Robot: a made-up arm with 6 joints. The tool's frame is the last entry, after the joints.
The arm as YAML. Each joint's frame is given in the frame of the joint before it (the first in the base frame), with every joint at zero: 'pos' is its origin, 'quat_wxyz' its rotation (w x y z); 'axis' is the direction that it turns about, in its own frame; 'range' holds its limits. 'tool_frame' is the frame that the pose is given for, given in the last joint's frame.
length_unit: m
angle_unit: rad
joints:
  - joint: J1
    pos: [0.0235, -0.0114, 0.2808]
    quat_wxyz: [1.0, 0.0, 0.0, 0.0]
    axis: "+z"
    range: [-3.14, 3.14]
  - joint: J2
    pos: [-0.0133, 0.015, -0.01]
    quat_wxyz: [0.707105, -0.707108, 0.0, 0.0]
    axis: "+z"
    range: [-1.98, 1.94]
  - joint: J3
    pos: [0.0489, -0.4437, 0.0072]
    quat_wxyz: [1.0, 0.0, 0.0, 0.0]
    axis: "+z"
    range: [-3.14, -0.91]
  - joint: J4
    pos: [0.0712, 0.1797, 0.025]
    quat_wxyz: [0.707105, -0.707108, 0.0, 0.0]
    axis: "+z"
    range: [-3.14, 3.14]
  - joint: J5
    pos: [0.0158, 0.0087, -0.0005]
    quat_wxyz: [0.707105, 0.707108, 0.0, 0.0]
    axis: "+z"
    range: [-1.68, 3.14]
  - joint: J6
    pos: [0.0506, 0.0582, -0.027]
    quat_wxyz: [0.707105, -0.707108, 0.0, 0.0]
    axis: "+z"
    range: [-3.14, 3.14]
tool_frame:
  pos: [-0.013, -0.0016, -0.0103]
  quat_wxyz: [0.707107, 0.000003, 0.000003, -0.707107]
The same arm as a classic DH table. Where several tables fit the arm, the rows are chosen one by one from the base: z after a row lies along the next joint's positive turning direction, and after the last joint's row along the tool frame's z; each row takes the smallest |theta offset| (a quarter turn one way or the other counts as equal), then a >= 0, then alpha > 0; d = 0 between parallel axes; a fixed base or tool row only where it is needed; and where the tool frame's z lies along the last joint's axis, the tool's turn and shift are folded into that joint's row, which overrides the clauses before.
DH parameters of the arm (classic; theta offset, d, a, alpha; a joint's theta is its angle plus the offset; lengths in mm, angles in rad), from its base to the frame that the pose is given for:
base (fixed): -0.4517 0 26.1 0
J1: 0.4517 270.8 -13.3 -1.5708
J2: -1.461 0 446.4 0
J3: 1.461 47.2 71.2 -1.5708
J4: 0 179.2 15.8 1.5708
J5: 0 -35.7 50.6 -1.5708
J6: 0.1225 0 -13.1 0
tool (fixed): -1.6933 47.9 0 0
Joint limits (rad, base to tool): -3.14..3.14 -1.98..1.94 -3.14..-0.91 -3.14..3.14 -1.68..3.14 -3.14..3.14

